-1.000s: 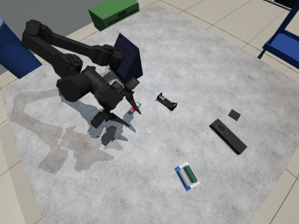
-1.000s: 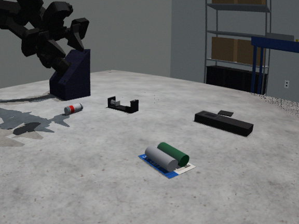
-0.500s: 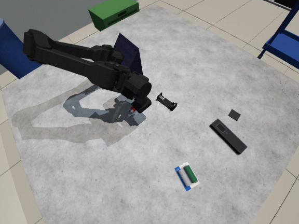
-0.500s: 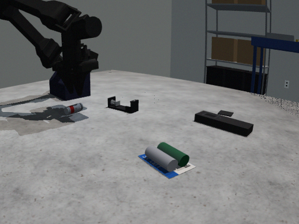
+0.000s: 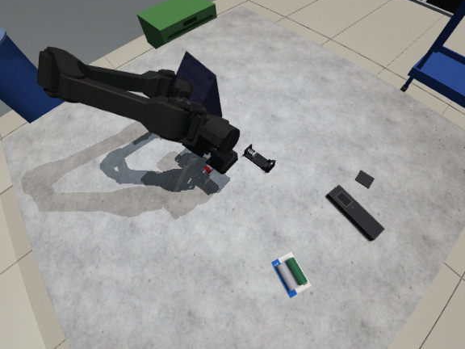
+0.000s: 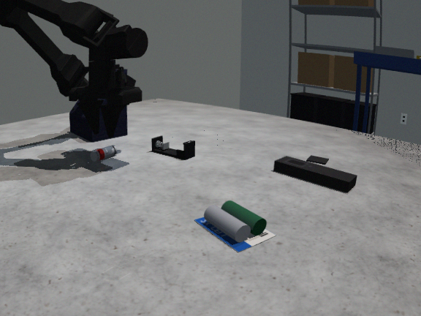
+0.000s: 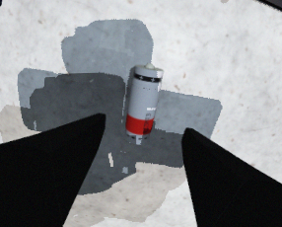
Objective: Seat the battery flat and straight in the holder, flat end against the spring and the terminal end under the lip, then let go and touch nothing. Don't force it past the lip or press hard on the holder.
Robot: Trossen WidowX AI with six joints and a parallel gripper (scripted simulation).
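The battery is 4 cm below my gripper tip. The rest, counted from my gripper tip: black square 33 cm to the left, 32 cm ahead, 5 cm below; then blue-white card 36 cm ahead, 4 cm below, 1 cm to the right; then black remote-like bar 36 cm ahead, 22 cm to the left, 3 cm below.
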